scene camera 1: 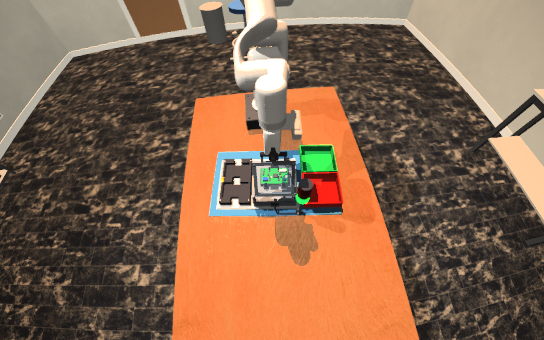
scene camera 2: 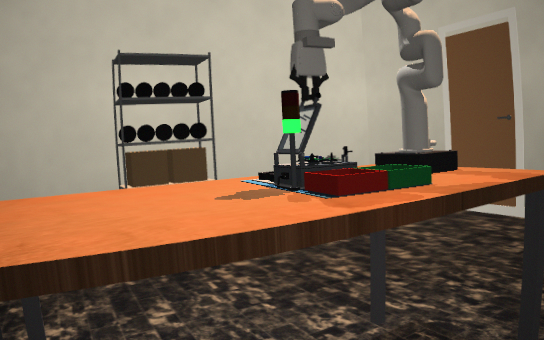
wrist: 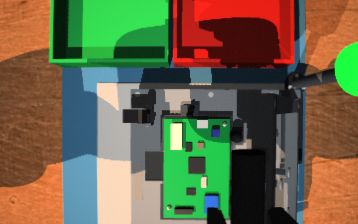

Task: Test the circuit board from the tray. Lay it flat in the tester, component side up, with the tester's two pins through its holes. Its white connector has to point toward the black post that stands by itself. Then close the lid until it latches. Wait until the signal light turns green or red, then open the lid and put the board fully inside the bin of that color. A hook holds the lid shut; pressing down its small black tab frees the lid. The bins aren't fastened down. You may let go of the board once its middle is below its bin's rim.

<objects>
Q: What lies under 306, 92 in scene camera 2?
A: My gripper.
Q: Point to a green circuit board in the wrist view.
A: At 196, 151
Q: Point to a red bin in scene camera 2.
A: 338, 182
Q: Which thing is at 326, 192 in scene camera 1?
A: A red bin.
</objects>
